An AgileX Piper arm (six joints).
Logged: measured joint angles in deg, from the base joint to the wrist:
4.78 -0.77 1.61 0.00 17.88 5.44
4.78 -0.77 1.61 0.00 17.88 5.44
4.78 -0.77 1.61 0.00 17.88 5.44
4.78 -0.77 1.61 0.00 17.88 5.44
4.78 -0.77 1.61 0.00 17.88 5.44
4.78 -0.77 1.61 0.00 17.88 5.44
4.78 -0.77 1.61 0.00 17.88 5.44
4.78 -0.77 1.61 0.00 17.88 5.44
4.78 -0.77 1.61 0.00 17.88 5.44
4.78 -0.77 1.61 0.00 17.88 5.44
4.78 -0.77 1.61 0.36 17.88 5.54
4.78 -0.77 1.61 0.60 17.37 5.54
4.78 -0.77 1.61 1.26 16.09 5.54
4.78 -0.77 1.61 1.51 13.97 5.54
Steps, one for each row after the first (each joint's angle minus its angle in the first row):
0.00 0.00 0.00 0.00 0.00 0.00
0.00 0.00 0.00 0.00 0.00 0.00
0.00 0.00 0.00 0.00 0.00 0.00
0.00 0.00 0.00 0.00 0.00 0.00
0.00 0.00 0.00 0.00 0.00 0.00
0.00 0.00 0.00 0.00 0.00 0.00
0.00 0.00 0.00 0.00 0.00 0.00
0.00 0.00 0.00 0.00 0.00 0.00
0.00 0.00 0.00 0.00 0.00 0.00
0.00 0.00 0.00 0.36 0.00 0.10
0.00 0.00 0.00 0.60 -0.51 0.10
0.00 0.00 0.00 1.26 -1.79 0.10
0.00 0.00 0.00 1.51 -3.91 0.10

